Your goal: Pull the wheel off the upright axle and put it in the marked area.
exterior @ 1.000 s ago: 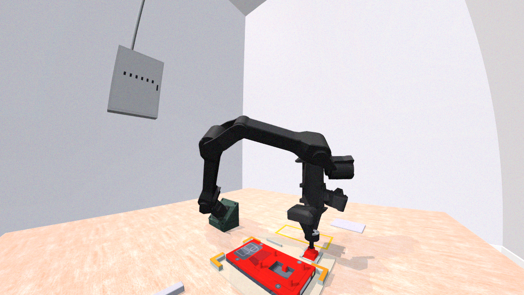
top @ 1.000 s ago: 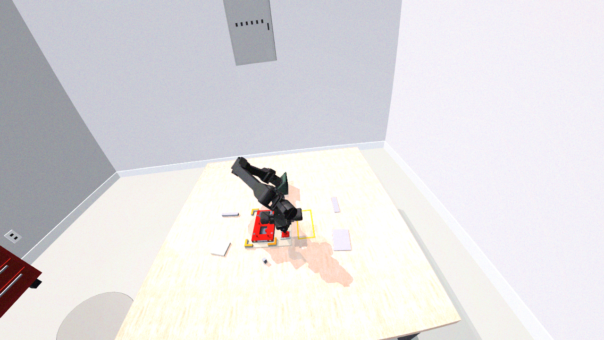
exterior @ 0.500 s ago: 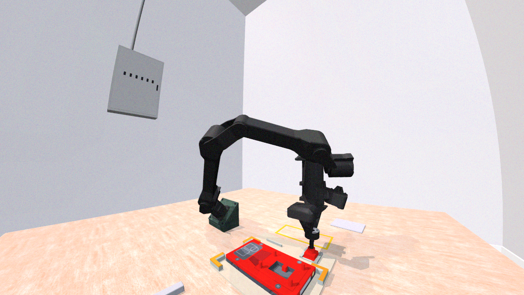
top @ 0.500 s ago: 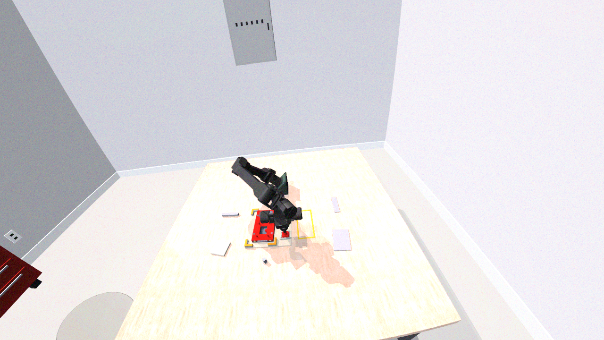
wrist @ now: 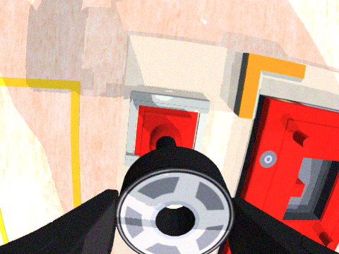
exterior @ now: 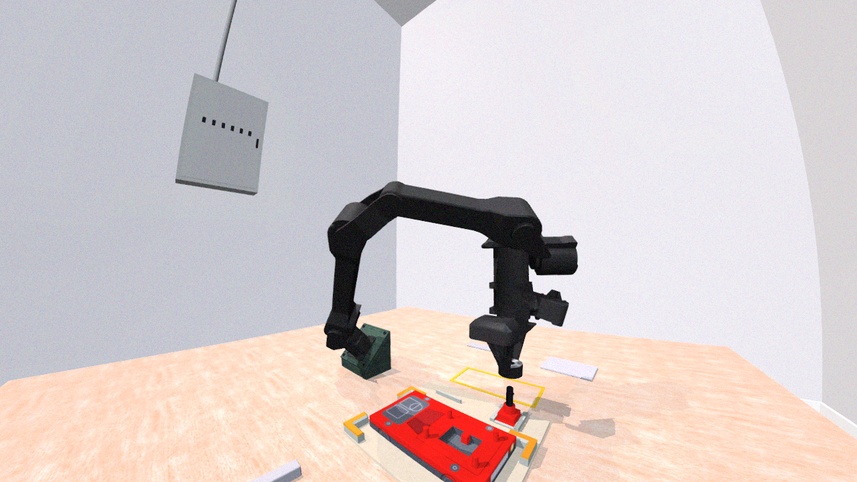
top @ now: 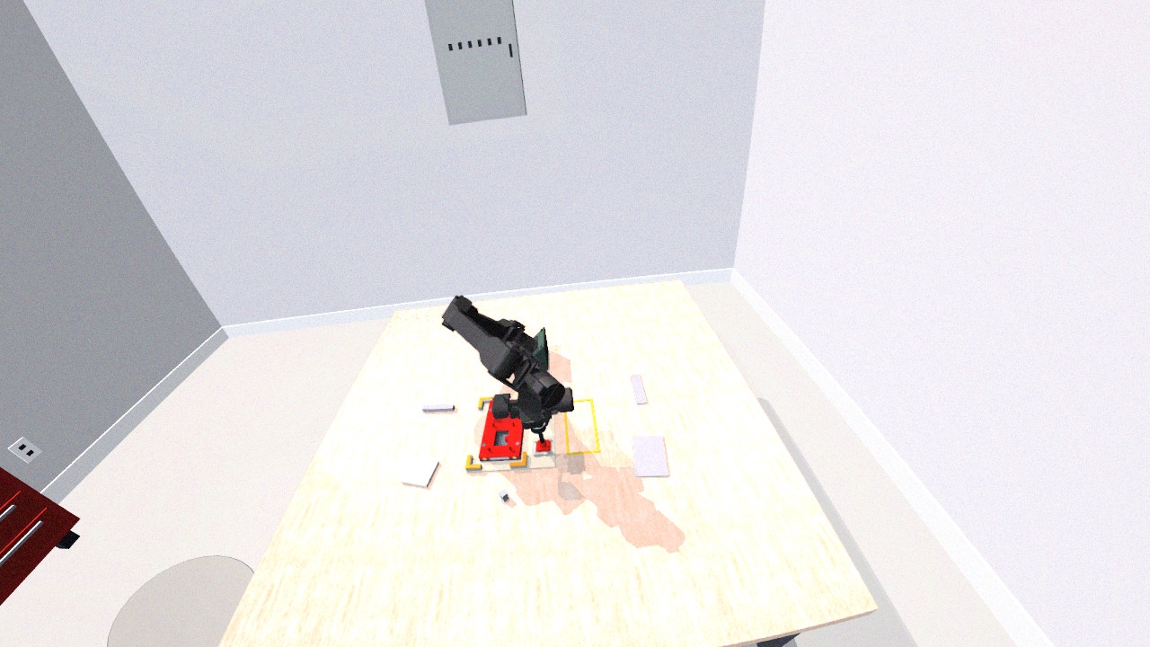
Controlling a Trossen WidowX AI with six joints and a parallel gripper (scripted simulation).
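Now: the black axle 60 mm below my gripper tip. The rest, counted from my gripper tip: wheel right at my gripper tip.
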